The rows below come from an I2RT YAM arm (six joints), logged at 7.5 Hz.
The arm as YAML. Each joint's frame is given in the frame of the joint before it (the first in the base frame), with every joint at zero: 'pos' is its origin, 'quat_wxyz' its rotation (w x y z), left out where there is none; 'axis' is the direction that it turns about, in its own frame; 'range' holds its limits. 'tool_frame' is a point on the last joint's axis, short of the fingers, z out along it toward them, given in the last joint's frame.
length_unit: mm
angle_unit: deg
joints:
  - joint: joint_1
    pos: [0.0, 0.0, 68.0]
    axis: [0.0, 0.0, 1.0]
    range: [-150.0, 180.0]
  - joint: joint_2
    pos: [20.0, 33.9, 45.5]
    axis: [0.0, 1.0, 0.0]
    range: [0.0, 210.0]
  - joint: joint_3
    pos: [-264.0, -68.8, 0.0]
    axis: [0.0, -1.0, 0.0]
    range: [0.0, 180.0]
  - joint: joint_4
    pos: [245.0, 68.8, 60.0]
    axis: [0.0, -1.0, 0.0]
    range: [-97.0, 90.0]
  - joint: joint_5
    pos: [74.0, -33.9, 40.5]
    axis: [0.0, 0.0, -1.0]
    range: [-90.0, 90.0]
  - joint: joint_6
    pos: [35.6, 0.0, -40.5]
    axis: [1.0, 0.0, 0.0]
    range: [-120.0, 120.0]
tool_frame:
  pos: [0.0, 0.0, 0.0]
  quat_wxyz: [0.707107, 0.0, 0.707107, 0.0]
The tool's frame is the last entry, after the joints.
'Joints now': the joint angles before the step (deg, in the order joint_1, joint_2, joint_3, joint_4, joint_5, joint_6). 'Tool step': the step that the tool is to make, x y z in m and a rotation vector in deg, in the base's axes. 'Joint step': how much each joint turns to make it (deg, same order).
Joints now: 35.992, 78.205, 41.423, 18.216, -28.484, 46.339
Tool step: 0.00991, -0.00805, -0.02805, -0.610, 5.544, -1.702
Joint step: -2.522, 3.950, -2.391, 2.675, -1.693, 2.529
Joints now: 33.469, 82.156, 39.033, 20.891, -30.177, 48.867
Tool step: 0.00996, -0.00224, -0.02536, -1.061, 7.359, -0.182
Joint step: -1.628, 5.092, 0.032, -0.374, -2.606, 2.556
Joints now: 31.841, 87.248, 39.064, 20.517, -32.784, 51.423
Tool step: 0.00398, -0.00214, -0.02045, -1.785, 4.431, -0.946
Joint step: -0.746, 3.542, -0.454, -0.208, -0.219, 0.935
